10 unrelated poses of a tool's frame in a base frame.
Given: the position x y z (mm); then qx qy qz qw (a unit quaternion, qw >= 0).
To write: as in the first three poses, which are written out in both.
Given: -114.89, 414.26, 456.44, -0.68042, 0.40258, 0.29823, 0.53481
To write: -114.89, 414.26, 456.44, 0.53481, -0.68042, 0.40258, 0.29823
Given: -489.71, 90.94, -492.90, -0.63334, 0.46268, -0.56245, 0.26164
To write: -489.71, 90.94, -492.90, 0.26164, -0.63334, 0.46268, -0.56245
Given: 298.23, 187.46, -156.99, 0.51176, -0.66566, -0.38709, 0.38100
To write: 298.23, 187.46, -156.99, 0.38100, 0.51176, -0.66566, -0.38709
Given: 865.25, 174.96, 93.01, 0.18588, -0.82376, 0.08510, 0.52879
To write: 865.25, 174.96, 93.01, 0.52879, 0.18588, -0.82376, 0.08510
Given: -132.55, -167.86, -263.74, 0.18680, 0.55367, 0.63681, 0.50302
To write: -132.55, -167.86, -263.74, 0.50302, 0.18680, 0.55367, 0.63681
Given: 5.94, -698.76, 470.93, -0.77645, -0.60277, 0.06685, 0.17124
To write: 5.94, -698.76, 470.93, 0.17124, -0.77645, -0.60277, 0.06685
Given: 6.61, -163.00, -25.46, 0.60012, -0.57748, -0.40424, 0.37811
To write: 6.61, -163.00, -25.46, 0.37811, 0.60012, -0.57748, -0.40424
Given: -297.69, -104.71, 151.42, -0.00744, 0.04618, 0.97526, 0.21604
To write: -297.69, -104.71, 151.42, 0.21604, -0.00744, 0.04618, 0.97526
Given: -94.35, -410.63, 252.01, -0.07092, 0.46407, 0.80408, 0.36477
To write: -94.35, -410.63, 252.01, 0.36477, -0.07092, 0.46407, 0.80408
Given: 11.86, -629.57, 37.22, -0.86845, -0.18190, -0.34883, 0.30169
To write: 11.86, -629.57, 37.22, 0.30169, -0.86845, -0.18190, -0.34883
